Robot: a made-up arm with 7 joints. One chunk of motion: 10 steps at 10 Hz.
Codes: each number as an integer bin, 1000 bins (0 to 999) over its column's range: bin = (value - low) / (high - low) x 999, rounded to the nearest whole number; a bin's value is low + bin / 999 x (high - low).
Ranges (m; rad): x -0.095..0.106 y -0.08..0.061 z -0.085..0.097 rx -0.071..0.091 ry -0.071..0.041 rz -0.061..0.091
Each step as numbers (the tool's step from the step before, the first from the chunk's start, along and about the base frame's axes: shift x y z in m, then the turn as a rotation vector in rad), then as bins.
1 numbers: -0.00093 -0.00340 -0.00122 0.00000 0.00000 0.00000
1 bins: 468 543 460 438 633 401
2 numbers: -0.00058 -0.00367 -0.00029 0.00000 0.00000 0.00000
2 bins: 469 541 465 438 633 401
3 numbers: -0.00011 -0.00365 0.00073 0.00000 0.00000 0.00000
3 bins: 472 541 471 438 633 401
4 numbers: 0.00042 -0.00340 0.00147 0.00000 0.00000 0.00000
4 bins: 474 543 475 438 633 401
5 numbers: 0.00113 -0.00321 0.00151 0.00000 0.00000 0.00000
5 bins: 478 544 475 438 633 401
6 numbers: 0.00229 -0.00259 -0.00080 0.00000 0.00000 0.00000
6 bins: 484 548 462 438 633 401
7 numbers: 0.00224 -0.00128 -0.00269 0.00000 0.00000 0.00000
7 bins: 483 558 452 438 633 401
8 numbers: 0.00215 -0.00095 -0.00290 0.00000 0.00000 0.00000
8 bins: 483 560 451 438 633 401
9 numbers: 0.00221 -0.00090 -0.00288 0.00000 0.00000 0.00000
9 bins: 483 560 451 438 633 401
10 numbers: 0.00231 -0.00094 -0.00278 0.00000 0.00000 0.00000
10 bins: 484 560 451 438 633 401
